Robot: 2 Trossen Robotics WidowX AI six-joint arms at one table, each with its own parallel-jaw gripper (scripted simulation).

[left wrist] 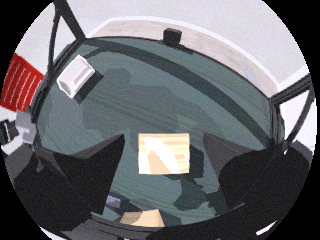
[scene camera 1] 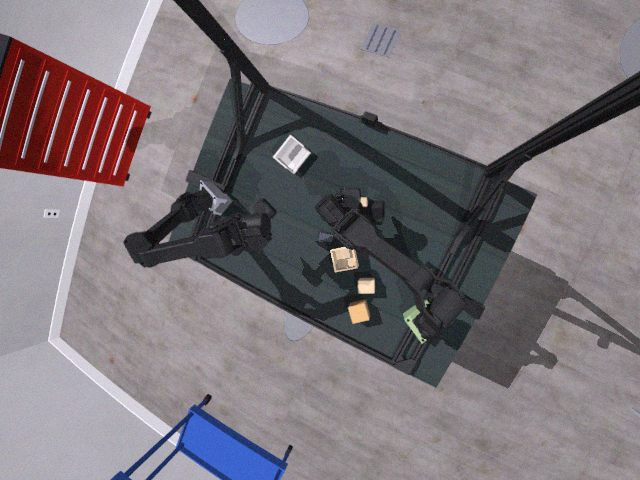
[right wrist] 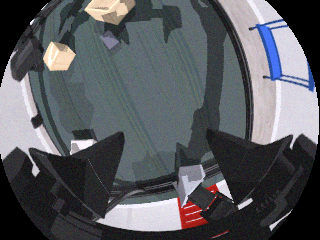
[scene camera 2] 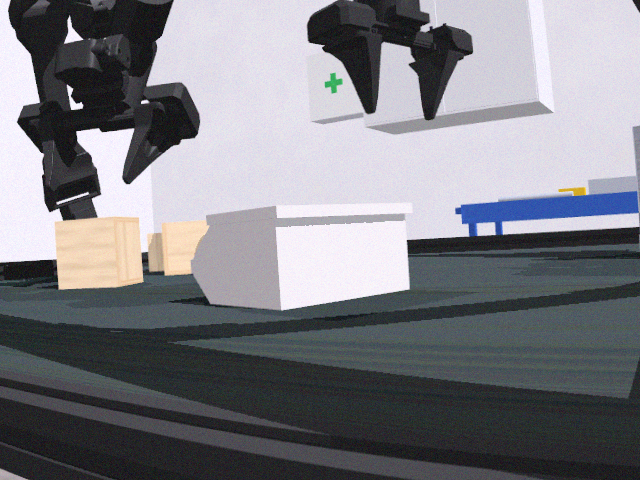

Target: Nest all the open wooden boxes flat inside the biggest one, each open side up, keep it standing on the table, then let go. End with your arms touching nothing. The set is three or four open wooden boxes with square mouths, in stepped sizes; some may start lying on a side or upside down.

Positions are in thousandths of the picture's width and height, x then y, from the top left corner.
Labels:
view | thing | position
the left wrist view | my left gripper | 514, 577
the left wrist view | white bin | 233, 319
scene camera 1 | white bin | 454, 320
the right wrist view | my right gripper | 520, 560
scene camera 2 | my left gripper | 135, 386
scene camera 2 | my right gripper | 627, 243
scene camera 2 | white bin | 438, 536

